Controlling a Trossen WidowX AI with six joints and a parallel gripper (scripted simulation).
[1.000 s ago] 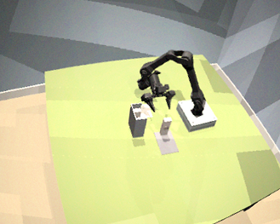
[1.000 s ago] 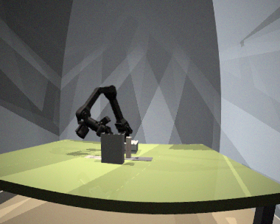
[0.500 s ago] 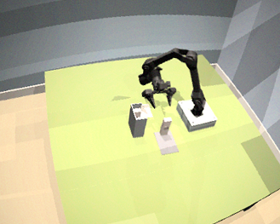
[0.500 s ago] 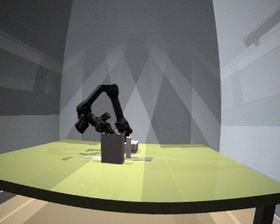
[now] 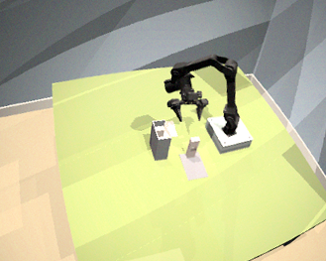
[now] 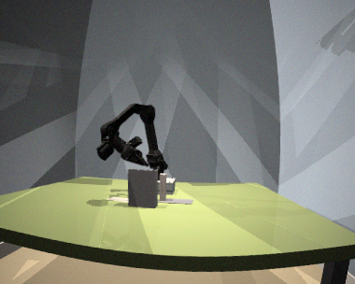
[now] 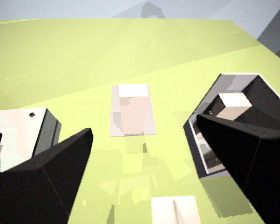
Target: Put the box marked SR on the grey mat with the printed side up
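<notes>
Right now the grey mat is 30 mm ahead of my gripper tip, 130 mm to the left of it and 150 mm below it. Round my gripper tip: white card (30 mm ahead, 120 mm to the right, 150 mm below).
</notes>
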